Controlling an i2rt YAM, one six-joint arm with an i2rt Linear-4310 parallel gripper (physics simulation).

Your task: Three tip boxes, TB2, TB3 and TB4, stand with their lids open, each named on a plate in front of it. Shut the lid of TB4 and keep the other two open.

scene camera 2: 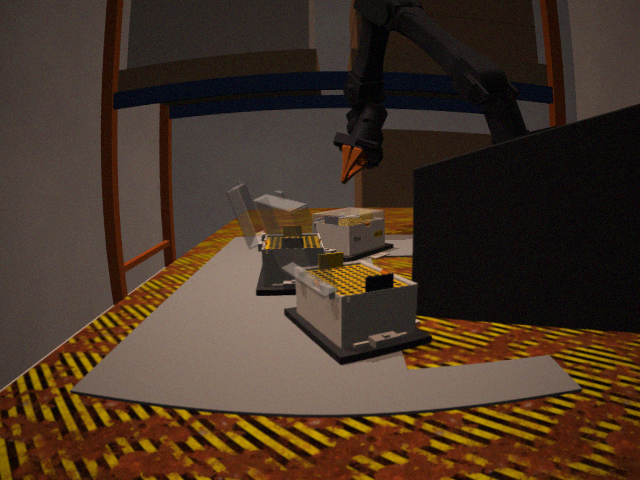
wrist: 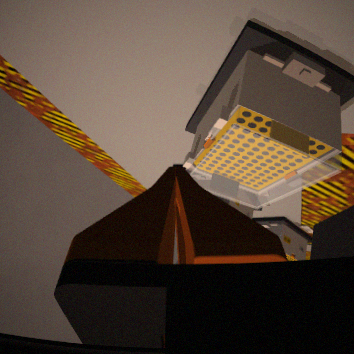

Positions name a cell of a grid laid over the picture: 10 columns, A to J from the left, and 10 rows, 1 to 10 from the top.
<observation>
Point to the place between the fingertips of my gripper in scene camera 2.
At F4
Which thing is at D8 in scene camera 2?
A grey mat.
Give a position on a box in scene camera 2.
F7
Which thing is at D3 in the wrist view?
A grey mat.
</observation>
